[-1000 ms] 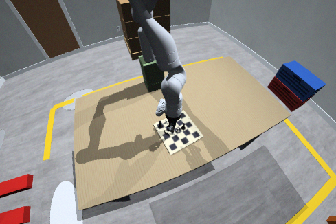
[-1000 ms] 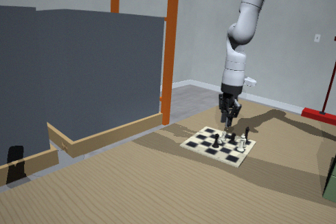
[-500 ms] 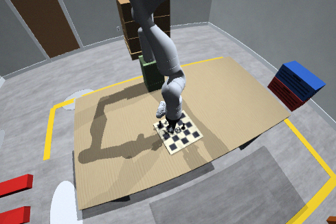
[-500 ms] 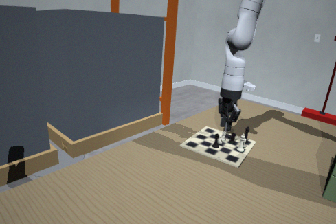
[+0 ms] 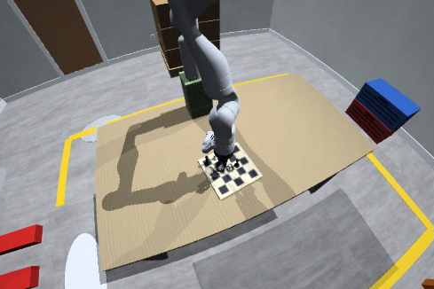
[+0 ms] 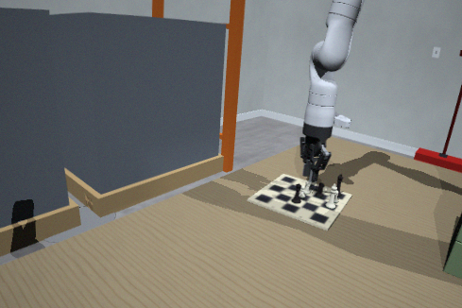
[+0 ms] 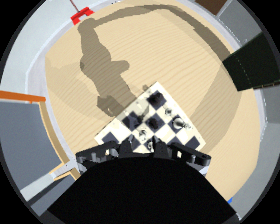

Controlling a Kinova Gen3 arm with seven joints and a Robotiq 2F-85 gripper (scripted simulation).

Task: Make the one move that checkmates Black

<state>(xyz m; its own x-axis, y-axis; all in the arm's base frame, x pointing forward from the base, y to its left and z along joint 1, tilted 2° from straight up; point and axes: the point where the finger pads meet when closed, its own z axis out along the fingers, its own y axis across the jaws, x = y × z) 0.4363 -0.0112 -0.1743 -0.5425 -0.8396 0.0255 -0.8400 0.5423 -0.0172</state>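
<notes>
My hand is 6 cm above the chessboard, 4 cm to the right of it and 1 cm past it. Also, from my hand: white chess piece 8 cm behind, 3 cm below, 2 cm to the left; then tall black piece 7 cm behind, 5 cm to the right, 3 cm below.
</notes>
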